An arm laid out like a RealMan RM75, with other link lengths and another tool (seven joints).
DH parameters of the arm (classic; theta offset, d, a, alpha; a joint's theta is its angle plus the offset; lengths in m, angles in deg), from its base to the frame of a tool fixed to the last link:
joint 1: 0 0.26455 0 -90
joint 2: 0 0 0 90
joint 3: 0 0.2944 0 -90
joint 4: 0 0 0 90
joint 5: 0 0.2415 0 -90
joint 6: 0 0 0 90
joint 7: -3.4 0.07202 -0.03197 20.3
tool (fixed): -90 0.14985 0 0
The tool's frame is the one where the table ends.
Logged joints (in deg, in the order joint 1, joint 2, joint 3, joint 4, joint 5, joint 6, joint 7), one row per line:
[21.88 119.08 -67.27 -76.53 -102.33 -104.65 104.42]
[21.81 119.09 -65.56 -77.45 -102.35 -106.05 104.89]
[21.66 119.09 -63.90 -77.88 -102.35 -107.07 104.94]
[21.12 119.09 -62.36 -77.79 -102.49 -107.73 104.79]
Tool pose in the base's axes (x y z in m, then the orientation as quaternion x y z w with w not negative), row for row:
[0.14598 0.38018 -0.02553 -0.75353 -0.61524 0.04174 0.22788]
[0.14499 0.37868 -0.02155 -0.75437 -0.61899 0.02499 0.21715]
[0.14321 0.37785 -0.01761 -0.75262 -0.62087 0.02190 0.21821]
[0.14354 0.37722 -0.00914 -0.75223 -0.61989 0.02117 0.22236]
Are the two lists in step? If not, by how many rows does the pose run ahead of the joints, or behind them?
The pose runs 2 rows behind the joints: the pose in row i belongs to the joints in row i - 2.
